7 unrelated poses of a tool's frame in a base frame.
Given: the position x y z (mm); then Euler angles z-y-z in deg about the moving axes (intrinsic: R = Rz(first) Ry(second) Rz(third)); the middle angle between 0 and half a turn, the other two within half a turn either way.
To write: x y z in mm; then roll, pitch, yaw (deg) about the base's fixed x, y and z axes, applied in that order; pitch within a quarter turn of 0, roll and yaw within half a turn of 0. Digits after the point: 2 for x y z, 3 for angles.
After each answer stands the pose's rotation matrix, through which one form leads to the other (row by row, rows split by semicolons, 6 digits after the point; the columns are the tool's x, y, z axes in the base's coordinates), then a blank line. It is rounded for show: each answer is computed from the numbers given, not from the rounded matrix.
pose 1, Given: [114.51 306.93 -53.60 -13.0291 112.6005 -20.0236]
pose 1, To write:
[114.51 306.93 -53.60 -140.561 60.158 -149.549]
-0.428972 0.083617 0.899440; -0.252190 0.945030 -0.208133; -0.867401 -0.316113 -0.384303

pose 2, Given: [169.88 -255.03 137.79 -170.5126 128.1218 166.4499]
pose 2, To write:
[169.88 -255.03 137.79 163.376 -49.889 -149.187]
-0.553324 -0.302903 -0.775940; -0.330014 0.935027 -0.129672; 0.764803 0.184320 -0.617335

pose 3, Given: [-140.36 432.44 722.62 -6.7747 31.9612 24.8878]
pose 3, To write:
[-140.36 432.44 722.62 14.712 28.698 21.896]
0.813890 -0.247542 0.525649; 0.327116 0.942919 -0.062444; -0.480187 0.222771 0.848407

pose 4, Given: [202.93 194.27 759.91 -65.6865 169.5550 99.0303]
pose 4, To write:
[202.93 194.27 759.91 169.682 -1.631 15.430]
0.963564 0.256852 0.074643; 0.265960 -0.949721 -0.165212; 0.028455 0.179045 -0.983429

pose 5, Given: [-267.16 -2.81 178.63 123.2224 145.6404 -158.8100]
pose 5, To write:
[-267.16 -2.81 178.63 -166.119 -31.751 98.067]
-0.119328 0.943474 -0.309221; 0.841931 0.261227 0.472136; 0.526225 -0.204004 -0.825512

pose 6, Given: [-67.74 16.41 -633.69 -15.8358 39.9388 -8.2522]
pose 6, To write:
[-67.74 16.41 -633.69 -6.853 39.444 -26.547]
0.690827 0.375929 0.617605; -0.345143 0.922056 -0.175181; -0.635322 -0.092142 0.766731

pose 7, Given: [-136.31 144.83 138.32 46.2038 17.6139 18.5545]
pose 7, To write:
[-136.31 144.83 138.32 5.769 16.671 65.604]
0.395677 -0.894192 0.209429; 0.872436 0.437206 0.218419; -0.286872 0.096290 0.953117

